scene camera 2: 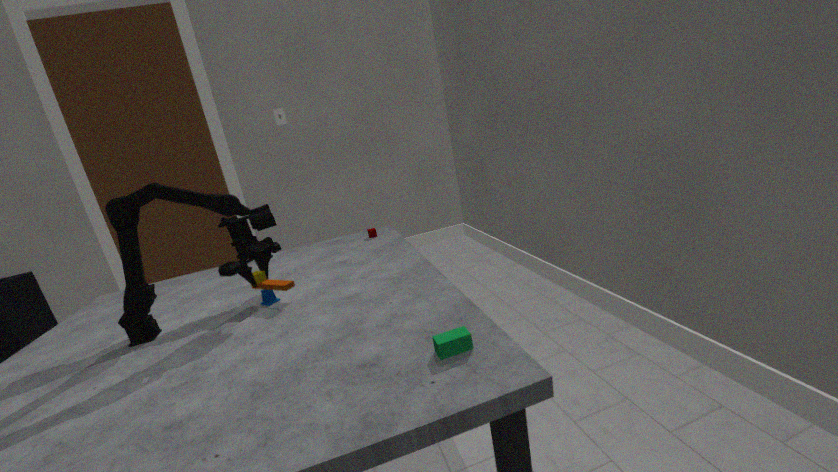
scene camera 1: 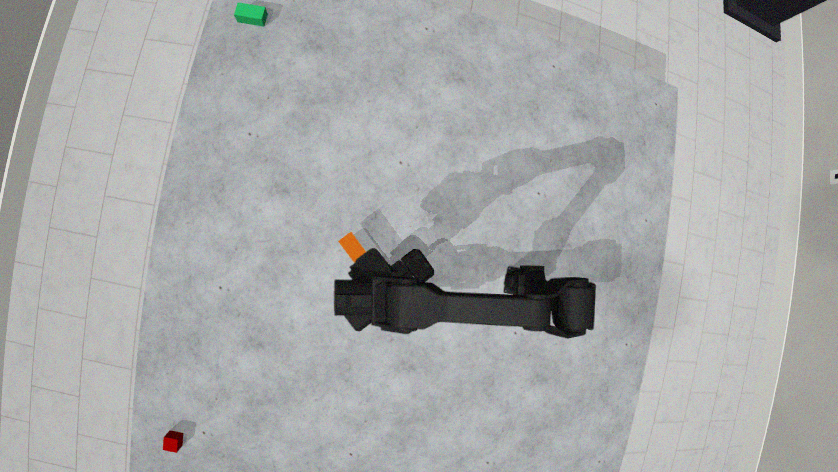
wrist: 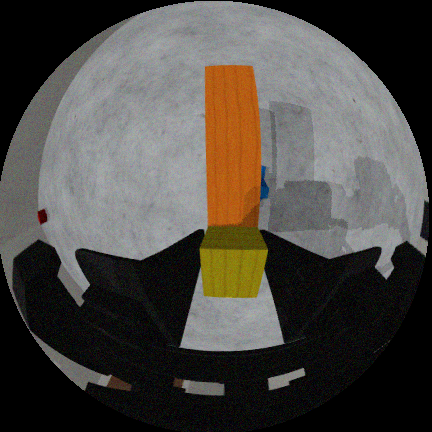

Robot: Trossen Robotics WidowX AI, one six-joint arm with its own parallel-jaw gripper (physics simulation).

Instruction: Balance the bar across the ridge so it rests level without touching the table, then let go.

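Where they show: gripper, fingertip midpoint: point(scene camera 2: 261, 283) point(wrist: 231, 235); arm's base, link origin: point(scene camera 2: 145, 338) point(scene camera 1: 517, 281).
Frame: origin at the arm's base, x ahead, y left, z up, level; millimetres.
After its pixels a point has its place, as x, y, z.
The orange bar point(scene camera 1: 351, 246) @(403, -16, 62) point(scene camera 2: 279, 284) @(392, -23, 62) point(wrist: 232, 145) @(373, 11, 62) lies across the top of the blue ridge point(scene camera 2: 269, 297) @(347, 11, 19) point(wrist: 264, 184) @(337, 9, 38), looks about level, and is clear of the table. A yellow block point(scene camera 2: 258, 276) @(330, 40, 83) point(wrist: 230, 272) @(326, 56, 90) sits on the bar towards one end. My gripper point(scene camera 2: 260, 279) @(329, 52, 55) point(wrist: 231, 235) @(329, 52, 55) points down with its fingertips on either side of the yellow block. The fingers are slightly open, with narrow gaps beside the block. In scene camera 1 the arm hides the fingertips, the yellow block and the ridge. The exact contact on the ridge is partly hidden.
A green block point(scene camera 1: 250, 14) @(735, -491, 33) point(scene camera 2: 452, 343) @(735, -516, 26) lies near one corner of the grey table point(scene camera 1: 304, 381) @(458, 305, 0) point(scene camera 2: 351, 375) @(545, -474, 0). A small red cube point(scene camera 1: 172, 441) @(735, 490, 33) point(scene camera 2: 371, 232) @(736, 484, 24) point(wrist: 42, 216) @(726, 486, 18) lies far from the bar, near the table's edge. A dark object point(scene camera 1: 762, 17) point(scene camera 2: 23, 313) stands beyond the table.
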